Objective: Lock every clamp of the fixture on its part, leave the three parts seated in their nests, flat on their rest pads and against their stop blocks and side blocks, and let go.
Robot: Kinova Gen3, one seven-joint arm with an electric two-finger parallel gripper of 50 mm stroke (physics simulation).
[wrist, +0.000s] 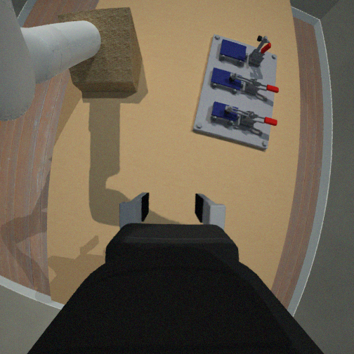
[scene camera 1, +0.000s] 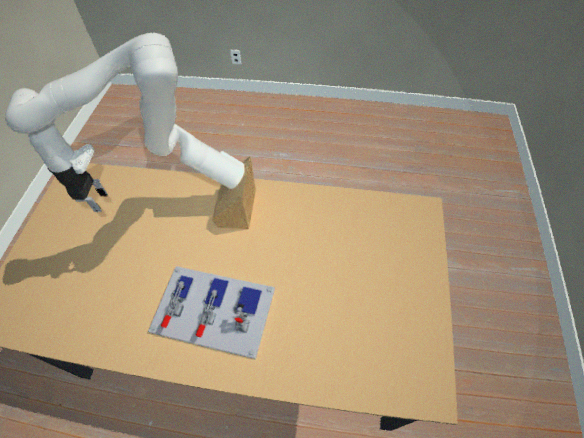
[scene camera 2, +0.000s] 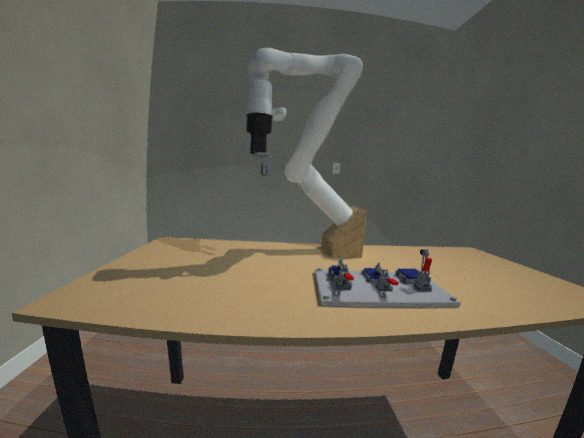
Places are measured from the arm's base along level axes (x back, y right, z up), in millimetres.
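Where they show: gripper, fingertip midpoint: [scene camera 1: 101, 203] [scene camera 2: 265, 175]; arm's base at its link origin: [scene camera 1: 236, 177] [scene camera 2: 344, 217].
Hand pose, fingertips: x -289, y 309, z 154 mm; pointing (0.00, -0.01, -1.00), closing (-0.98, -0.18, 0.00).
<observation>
Things, the pixels of their top centre, and the offset from my fingertips. "spot": a spot on its surface instead. Level surfaces: height alone.
- grey fixture plate at its top centre: [scene camera 2: 380, 284] [scene camera 1: 212, 308] dx -148, dy -341, dz -281 mm
- end at a spot on its surface: [scene camera 2: 409, 273] [scene camera 1: 244, 301] spot: dx -111, dy -439, dz -260 mm
- middle part at its top centre: [scene camera 2: 376, 272] [scene camera 1: 216, 291] dx -95, dy -342, dz -265 mm
- end part at its top centre: [scene camera 2: 339, 269] [scene camera 1: 183, 286] dx -104, dy -231, dz -255 mm
- table at its surface level: dz -296 mm
The grey fixture plate [scene camera 1: 225, 342] [scene camera 2: 395, 303] [wrist: 205, 112] carries three blue parts in a row. The part at one end [scene camera 1: 250, 301] [scene camera 2: 409, 273] [wrist: 233, 50] has its clamp [scene camera 1: 242, 324] [scene camera 2: 423, 282] [wrist: 257, 56] swung open, arm and red handle standing up. The middle part [scene camera 1: 218, 286] [wrist: 222, 79] and the other end part [scene camera 1: 188, 281] [wrist: 220, 109] have clamp arms lying over them, with red handles [scene camera 1: 200, 330] [scene camera 1: 165, 321] [wrist: 272, 89] [wrist: 270, 121] lowered outward. Exact seating against the blocks is too small to tell. My gripper [scene camera 1: 100, 199] [wrist: 171, 202] is open and empty, high above the table, away from the fixture.
The arm's wooden base block [scene camera 1: 232, 210] [scene camera 2: 345, 240] [wrist: 107, 70] stands on the table [scene camera 1: 350, 300] [scene camera 2: 225, 310], behind the fixture in scene camera 2. The raised clamp arm sticks up above the plate. The arm's shadow falls across the table.
</observation>
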